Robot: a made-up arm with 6 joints.
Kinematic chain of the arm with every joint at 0, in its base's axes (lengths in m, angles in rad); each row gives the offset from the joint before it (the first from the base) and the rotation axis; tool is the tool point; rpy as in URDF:
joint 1: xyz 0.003 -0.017 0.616 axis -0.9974 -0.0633 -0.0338
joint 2: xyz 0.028 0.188 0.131 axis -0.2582 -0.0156 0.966
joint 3: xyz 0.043 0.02 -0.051 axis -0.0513 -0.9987 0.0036
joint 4: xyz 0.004 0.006 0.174 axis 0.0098 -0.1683 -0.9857
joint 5: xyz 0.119 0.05 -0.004 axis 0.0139 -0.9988 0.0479
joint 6: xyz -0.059 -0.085 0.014 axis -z
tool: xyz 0.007 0.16 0.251 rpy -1.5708 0 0
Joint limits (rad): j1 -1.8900..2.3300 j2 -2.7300..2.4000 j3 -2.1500..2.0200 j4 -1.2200..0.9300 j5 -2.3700..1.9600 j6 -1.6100..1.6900
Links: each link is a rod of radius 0.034 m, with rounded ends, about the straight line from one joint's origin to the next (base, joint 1, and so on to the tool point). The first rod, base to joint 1, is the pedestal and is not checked.
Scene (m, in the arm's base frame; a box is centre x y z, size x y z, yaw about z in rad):
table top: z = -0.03
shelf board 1: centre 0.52 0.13 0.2 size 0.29 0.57 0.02 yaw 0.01
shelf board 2: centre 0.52 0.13 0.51 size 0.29 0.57 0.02 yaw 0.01
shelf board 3: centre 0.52 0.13 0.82 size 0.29 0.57 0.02 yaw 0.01
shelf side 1: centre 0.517 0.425 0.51 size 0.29 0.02 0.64 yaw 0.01
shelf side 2: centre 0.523 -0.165 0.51 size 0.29 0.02 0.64 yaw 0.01
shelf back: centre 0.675 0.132 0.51 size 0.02 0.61 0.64 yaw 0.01
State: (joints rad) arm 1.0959 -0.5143 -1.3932 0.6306 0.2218 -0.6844
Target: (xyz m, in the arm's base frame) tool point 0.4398 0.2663 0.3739
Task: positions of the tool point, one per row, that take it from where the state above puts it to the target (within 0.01 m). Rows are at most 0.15 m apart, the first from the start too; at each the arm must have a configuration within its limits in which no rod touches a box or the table.
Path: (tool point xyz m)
1: 0.3645 0.2977 0.6782
2: 0.2732 0.3394 0.6684
3: 0.2163 0.3346 0.6349
4: 0.1969 0.2912 0.5988
5: 0.2170 0.3455 0.5652
6: 0.2418 0.3815 0.5064
7: 0.2730 0.3880 0.4321
8: 0.3102 0.3590 0.3570
9: 0.3505 0.2955 0.2979
10: 0.3975 0.2987 0.3340
11: 0.4398 0.2663 0.3739

